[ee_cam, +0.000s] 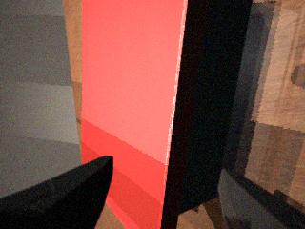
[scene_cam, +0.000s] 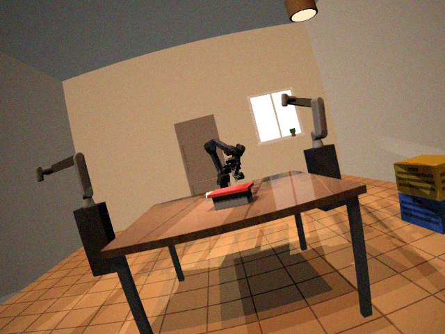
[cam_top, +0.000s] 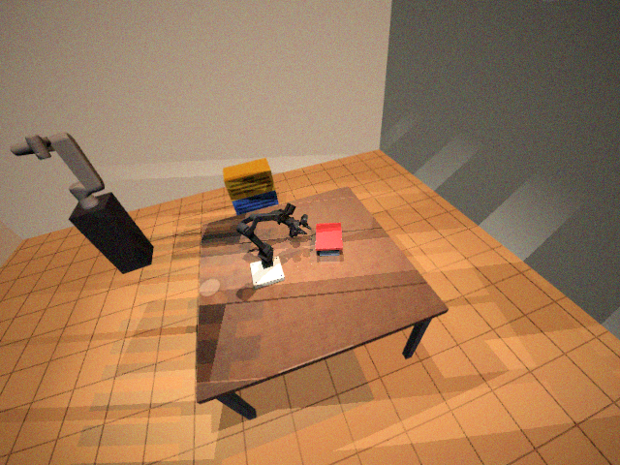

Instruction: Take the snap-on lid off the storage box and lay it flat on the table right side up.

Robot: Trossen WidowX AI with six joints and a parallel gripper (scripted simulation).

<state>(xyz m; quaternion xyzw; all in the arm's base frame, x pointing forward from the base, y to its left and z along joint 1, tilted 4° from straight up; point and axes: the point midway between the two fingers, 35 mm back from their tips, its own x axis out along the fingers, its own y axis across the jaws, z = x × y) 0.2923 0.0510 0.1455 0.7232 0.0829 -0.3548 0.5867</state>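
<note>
Now: gripper tip 110 mm short of the red lid, 50 mm to the left of it and 40 mm above it. Also, from my gripper tip: grey storage box (110 mm ahead, 50 mm to the right, 90 mm below).
</note>
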